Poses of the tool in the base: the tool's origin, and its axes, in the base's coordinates. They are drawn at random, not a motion.
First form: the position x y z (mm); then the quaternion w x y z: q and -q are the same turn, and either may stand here.
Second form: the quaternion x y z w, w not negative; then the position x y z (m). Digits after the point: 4 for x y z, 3 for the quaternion.
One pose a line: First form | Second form
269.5, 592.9, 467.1, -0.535, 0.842, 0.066, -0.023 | -0.842, -0.066, 0.023, 0.535, 0.2695, 0.5929, 0.4671
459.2, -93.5, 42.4, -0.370, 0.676, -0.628, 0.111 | -0.676, 0.628, -0.111, 0.370, 0.4592, -0.0935, 0.0424
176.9, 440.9, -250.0, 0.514, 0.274, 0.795, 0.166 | 0.274, 0.795, 0.166, 0.514, 0.1769, 0.4409, -0.2500
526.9, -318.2, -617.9, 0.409, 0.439, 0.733, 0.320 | 0.439, 0.733, 0.320, 0.409, 0.5269, -0.3182, -0.6179
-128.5, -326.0, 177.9, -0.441, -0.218, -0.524, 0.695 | 0.218, 0.524, -0.695, 0.441, -0.1285, -0.3260, 0.1779
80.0, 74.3, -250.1, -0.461, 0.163, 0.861, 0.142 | -0.163, -0.861, -0.142, 0.461, 0.0800, 0.0743, -0.2501
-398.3, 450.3, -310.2, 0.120, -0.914, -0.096, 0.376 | -0.914, -0.096, 0.376, 0.120, -0.3983, 0.4503, -0.3102
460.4, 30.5, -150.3, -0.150, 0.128, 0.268, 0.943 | -0.128, -0.268, -0.943, 0.150, 0.4604, 0.0305, -0.1503
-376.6, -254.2, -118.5, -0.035, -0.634, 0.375, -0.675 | 0.634, -0.375, 0.675, 0.035, -0.3766, -0.2542, -0.1185
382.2, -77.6, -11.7, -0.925, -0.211, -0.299, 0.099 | 0.211, 0.299, -0.099, 0.925, 0.3822, -0.0776, -0.0117
